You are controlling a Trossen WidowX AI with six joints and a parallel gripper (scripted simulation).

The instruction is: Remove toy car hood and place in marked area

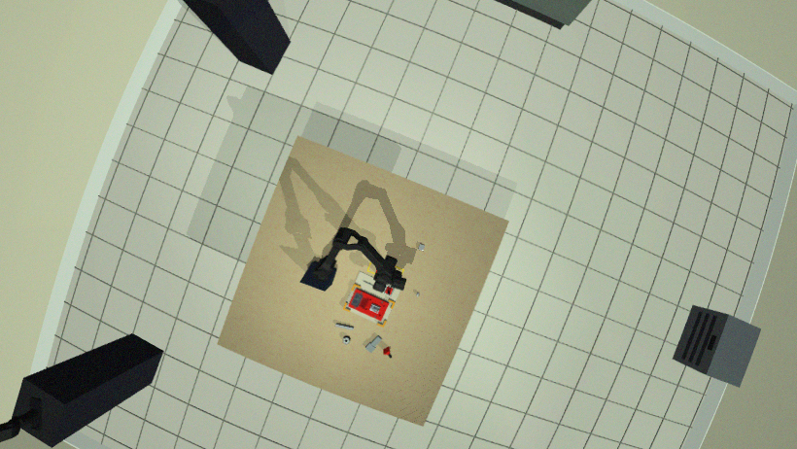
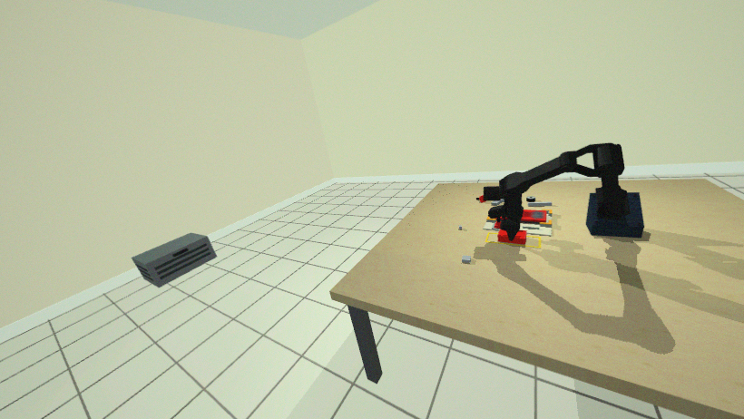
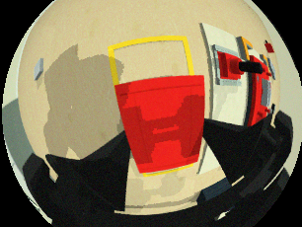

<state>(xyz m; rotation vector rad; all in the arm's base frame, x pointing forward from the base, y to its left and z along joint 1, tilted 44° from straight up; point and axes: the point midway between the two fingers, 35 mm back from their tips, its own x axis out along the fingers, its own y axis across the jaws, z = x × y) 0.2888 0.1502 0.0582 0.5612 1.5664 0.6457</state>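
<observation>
My gripper tip is now right at the red hood. From my gripper tip the other things lie so: wheel: 45 cm to the right, 3 cm behind, 1 cm below; grey bar: 38 cm to the right, 7 cm behind, 1 cm below.
</observation>
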